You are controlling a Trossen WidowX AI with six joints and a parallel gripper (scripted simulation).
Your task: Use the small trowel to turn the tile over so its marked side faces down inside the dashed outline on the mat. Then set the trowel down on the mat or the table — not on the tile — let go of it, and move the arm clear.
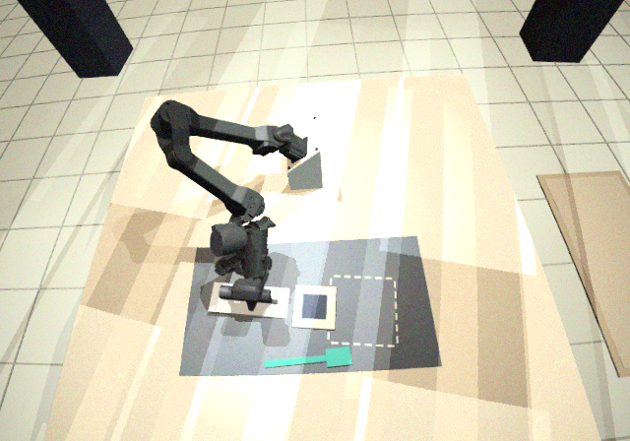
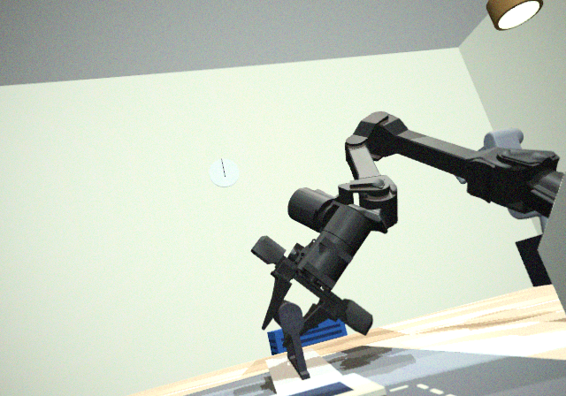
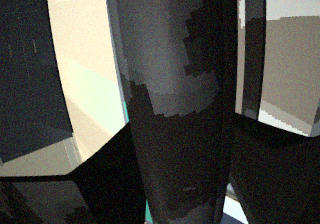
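Now: gripper tip 2 cm past the tile, 15 cm to the right of it and 6 cm above it. The rest, counted from my gripper tip: grey mat (3 cm behind, 13 cm to the left, 8 cm below); arrow (11 cm ahead, 16 cm to the left, 6 cm below); trowel (3 cm behind, 1 cm below).
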